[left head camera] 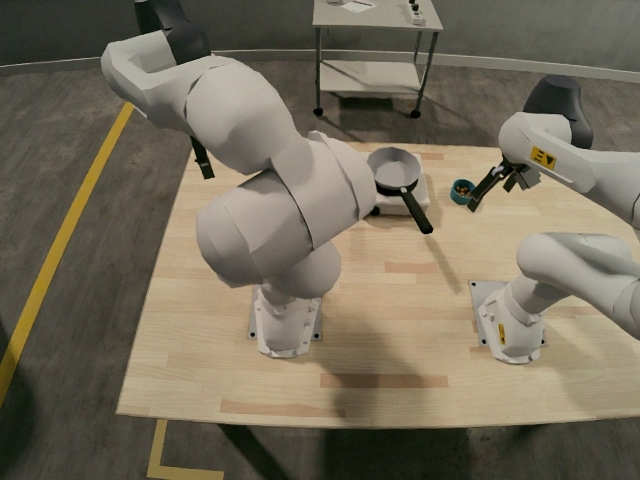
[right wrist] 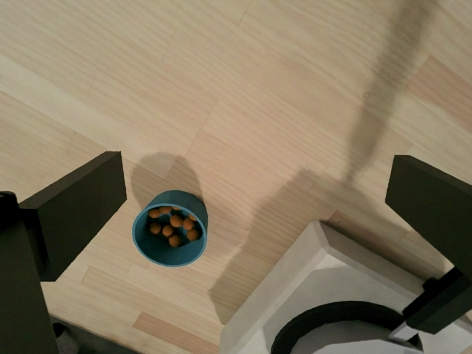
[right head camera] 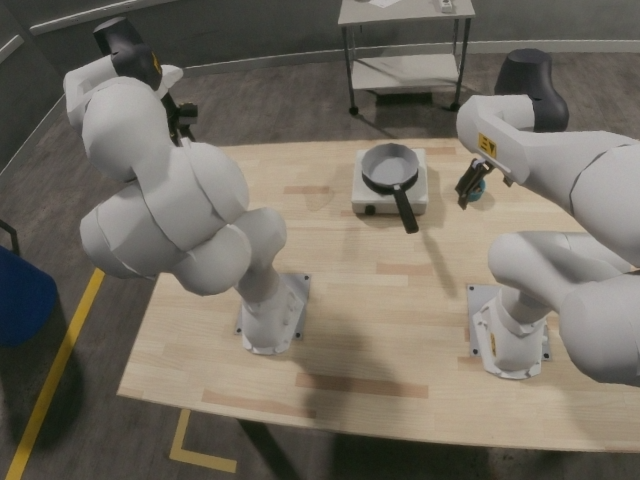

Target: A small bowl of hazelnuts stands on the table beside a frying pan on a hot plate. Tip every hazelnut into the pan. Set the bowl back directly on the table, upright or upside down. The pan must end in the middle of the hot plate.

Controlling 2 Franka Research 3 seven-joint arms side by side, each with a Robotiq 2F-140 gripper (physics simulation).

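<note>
A small teal bowl stands upright on the table, with several brown hazelnuts inside. A grey frying pan with a black handle rests on the white hot plate, left of the bowl in the head views. My right gripper is open and empty, above the table near the bowl; in its wrist view the bowl shows towards the left finger. My left gripper is at the table's far left, partly hidden by its arm; its finger opening is unclear.
The wooden table carries both arm bases. The pan handle points towards the front, past the hot plate's edge. A wheeled cart stands behind the table. A blue bin stands on the floor at the left.
</note>
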